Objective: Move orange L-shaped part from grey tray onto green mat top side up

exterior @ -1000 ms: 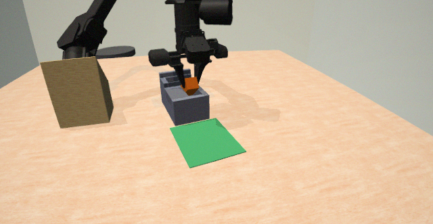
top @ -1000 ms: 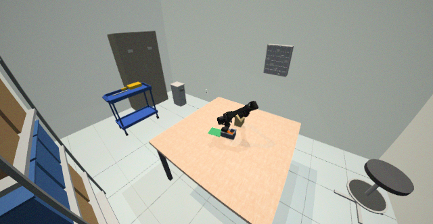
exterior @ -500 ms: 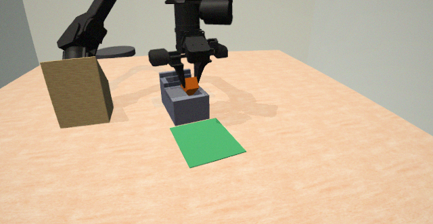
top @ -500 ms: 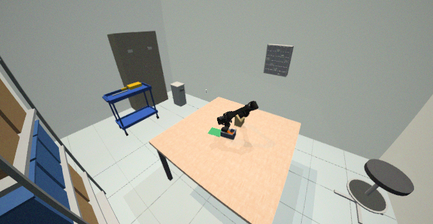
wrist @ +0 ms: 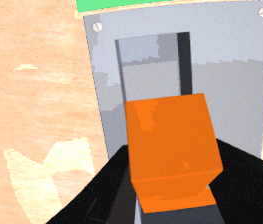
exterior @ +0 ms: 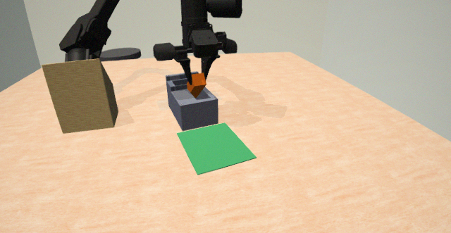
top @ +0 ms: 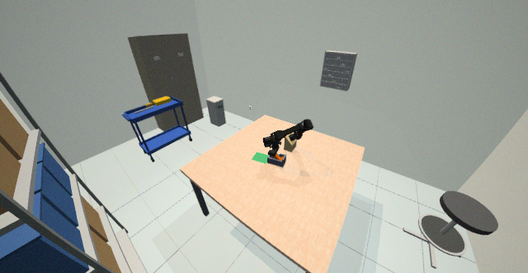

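Now: the orange L-shaped part 3 cm to the left of my gripper tip, 3 cm below it and 2 cm behind it. Also, from my gripper tip: green mat 14 cm to the right, 10 cm below, 2 cm ahead.
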